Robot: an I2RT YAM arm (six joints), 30 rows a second.
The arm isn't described. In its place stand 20 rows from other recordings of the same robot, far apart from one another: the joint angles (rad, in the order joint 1, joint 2, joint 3, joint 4, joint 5, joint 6), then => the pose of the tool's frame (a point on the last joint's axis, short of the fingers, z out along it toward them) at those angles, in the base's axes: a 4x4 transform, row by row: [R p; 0 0 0 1], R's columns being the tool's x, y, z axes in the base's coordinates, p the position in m.
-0.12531 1.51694 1.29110 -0.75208 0.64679 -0.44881 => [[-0.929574, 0.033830, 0.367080, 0.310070], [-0.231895, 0.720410, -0.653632, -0.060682], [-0.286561, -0.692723, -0.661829, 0.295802], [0, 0, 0, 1]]
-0.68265 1.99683 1.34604 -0.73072 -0.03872 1.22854 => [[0.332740, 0.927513, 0.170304, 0.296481], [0.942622, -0.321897, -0.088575, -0.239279], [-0.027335, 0.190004, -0.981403, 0.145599], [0, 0, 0, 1]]
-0.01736 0.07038 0.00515 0.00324 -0.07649 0.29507 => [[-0.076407, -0.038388, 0.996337, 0.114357], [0.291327, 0.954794, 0.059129, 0.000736], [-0.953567, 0.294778, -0.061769, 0.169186], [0, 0, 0, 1]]
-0.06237 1.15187 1.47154 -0.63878 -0.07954 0.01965 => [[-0.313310, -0.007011, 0.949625, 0.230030], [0.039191, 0.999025, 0.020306, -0.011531], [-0.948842, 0.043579, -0.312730, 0.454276], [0, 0, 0, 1]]
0.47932 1.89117 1.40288 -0.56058 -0.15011 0.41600 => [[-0.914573, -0.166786, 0.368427, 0.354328], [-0.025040, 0.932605, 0.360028, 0.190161], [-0.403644, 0.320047, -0.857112, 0.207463], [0, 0, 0, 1]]
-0.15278 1.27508 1.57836 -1.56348 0.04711 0.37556 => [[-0.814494, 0.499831, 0.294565, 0.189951], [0.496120, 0.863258, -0.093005, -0.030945], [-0.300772, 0.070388, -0.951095, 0.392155], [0, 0, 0, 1]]
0.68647 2.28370 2.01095 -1.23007 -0.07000 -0.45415 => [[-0.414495, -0.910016, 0.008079, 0.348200], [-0.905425, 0.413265, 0.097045, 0.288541], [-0.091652, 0.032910, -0.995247, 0.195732], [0, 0, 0, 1]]
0.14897 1.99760 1.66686 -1.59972 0.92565 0.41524 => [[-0.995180, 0.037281, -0.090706, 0.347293], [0.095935, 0.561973, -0.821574, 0.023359], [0.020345, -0.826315, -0.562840, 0.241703], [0, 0, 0, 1]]
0.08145 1.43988 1.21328 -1.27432 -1.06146 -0.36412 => [[-0.893302, -0.447922, -0.037102, 0.240794], [-0.247145, 0.420581, 0.872944, 0.050841], [-0.375406, 0.788972, -0.486408, 0.287530], [0, 0, 0, 1]]
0.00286 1.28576 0.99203 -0.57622 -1.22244 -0.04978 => [[-0.733138, -0.644384, 0.217438, 0.253103], [-0.019082, 0.339089, 0.940561, 0.034186], [-0.679813, 0.685411, -0.260895, 0.287501], [0, 0, 0, 1]]
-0.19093 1.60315 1.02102 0.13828 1.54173 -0.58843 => [[-0.845724, 0.507819, -0.163923, 0.321117], [0.147036, -0.073532, -0.986394, -0.098310], [-0.512964, -0.858320, -0.012480, 0.260558], [0, 0, 0, 1]]
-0.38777 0.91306 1.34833 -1.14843 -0.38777 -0.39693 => [[-0.591544, -0.155463, 0.791142, 0.131322], [-0.144972, 0.985751, 0.085308, -0.039098], [-0.793132, -0.064230, -0.605654, 0.410162], [0, 0, 0, 1]]
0.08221 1.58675 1.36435 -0.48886 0.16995 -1.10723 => [[-0.332726, -0.561016, 0.757993, 0.358330], [-0.911980, 0.395967, -0.107251, 0.023484], [-0.239971, -0.726960, -0.643384, 0.310740], [0, 0, 0, 1]]
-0.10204 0.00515 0.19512 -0.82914 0.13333 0.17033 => [[-0.549735, 0.304690, 0.777789, 0.072113], [0.225172, 0.950690, -0.213273, -0.012141], [-0.804419, 0.057893, -0.591235, 0.154854], [0, 0, 0, 1]]
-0.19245 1.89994 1.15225 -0.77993 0.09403 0.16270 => [[-0.936184, 0.350674, 0.024221, 0.323763], [0.346727, 0.932580, -0.100377, -0.066494], [-0.057788, -0.085574, -0.994655, 0.131398], [0, 0, 0, 1]]
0.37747 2.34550 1.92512 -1.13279 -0.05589 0.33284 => [[-0.998979, -0.044983, -0.004230, 0.422007], [-0.045154, 0.997271, 0.058414, 0.169458], [0.001590, 0.058546, -0.998283, 0.147426], [0, 0, 0, 1]]
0.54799 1.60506 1.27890 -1.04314 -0.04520 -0.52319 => [[-0.460539, -0.875363, 0.147116, 0.257179], [-0.865847, 0.479519, 0.142727, 0.158853], [-0.195483, -0.061649, -0.978768, 0.248337], [0, 0, 0, 1]]
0.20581 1.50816 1.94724 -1.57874 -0.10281 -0.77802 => [[-0.461321, -0.798890, 0.385951, 0.239525], [-0.809524, 0.557038, 0.185415, 0.053737], [-0.363115, -0.226901, -0.903694, 0.436043], [0, 0, 0, 1]]
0.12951 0.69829 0.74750 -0.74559 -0.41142 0.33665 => [[-0.739965, -0.188767, 0.645615, 0.138322], [0.208947, 0.847826, 0.487373, 0.032372], [-0.639370, 0.495538, -0.587919, 0.286812], [0, 0, 0, 1]]
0.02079 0.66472 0.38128 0.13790 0.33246 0.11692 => [[-0.108636, 0.318043, 0.941832, 0.170927], [0.108031, 0.945605, -0.306856, -0.008067], [-0.988194, 0.068411, -0.137085, 0.249824], [0, 0, 0, 1]]
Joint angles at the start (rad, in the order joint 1, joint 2, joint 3, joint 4, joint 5, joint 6):
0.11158, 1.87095, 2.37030, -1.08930, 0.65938, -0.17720
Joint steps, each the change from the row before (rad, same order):
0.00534, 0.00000, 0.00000, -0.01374, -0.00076, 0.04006
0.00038, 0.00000, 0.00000, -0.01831, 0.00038, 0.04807
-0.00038, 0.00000, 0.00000, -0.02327, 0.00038, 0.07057
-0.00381, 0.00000, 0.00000, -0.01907, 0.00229, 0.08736
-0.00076, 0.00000, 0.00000, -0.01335, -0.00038, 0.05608
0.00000, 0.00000, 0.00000, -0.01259, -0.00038, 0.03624
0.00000, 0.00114, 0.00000, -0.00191, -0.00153, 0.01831
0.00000, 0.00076, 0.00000, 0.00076, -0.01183, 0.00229
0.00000, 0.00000, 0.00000, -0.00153, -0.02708, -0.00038
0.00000, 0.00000, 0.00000, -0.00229, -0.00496, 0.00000
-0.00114, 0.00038, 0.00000, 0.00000, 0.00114, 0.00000
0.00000, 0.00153, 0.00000, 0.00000, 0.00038, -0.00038
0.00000, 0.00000, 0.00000, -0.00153, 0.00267, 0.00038
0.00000, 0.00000, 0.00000, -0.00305, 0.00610, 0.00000
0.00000, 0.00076, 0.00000, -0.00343, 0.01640, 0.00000
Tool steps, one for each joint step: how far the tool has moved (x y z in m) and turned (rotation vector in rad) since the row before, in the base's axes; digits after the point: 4 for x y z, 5 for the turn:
-0.0009, 0.0019, -0.0012, 0.02768, -0.00769, -0.01183
-0.0011, 0.0000, -0.0015, 0.03196, -0.00744, -0.02179
-0.0014, -0.0003, -0.0019, 0.04675, -0.01460, -0.03371
-0.0011, -0.0016, -0.0015, 0.05693, -0.02819, -0.04763
-0.0008, -0.0004, -0.0011, 0.03705, -0.01704, -0.02798
-0.0008, -0.0001, -0.0010, 0.02335, -0.00709, -0.01778
0.0003, 0.0001, -0.0006, 0.01295, -0.00677, -0.00805
0.0005, 0.0004, -0.0004, 0.00906, -0.00038, 0.00794
0.0002, 0.0008, -0.0005, 0.01678, 0.00366, 0.02101
-0.0001, 0.0001, -0.0002, 0.00290, 0.00263, 0.00381
0.0001, -0.0004, -0.0001, -0.00077, 0.00030, -0.00201
0.0005, 0.0000, -0.0005, -0.00067, 0.00169, -0.00009
-0.0001, -0.0001, -0.0001, -0.00162, 0.00114, -0.00224
-0.0003, -0.0002, -0.0002, -0.00425, 0.00259, -0.00466
-0.0002, -0.0005, -0.0003, -0.01104, 0.00298, -0.01248

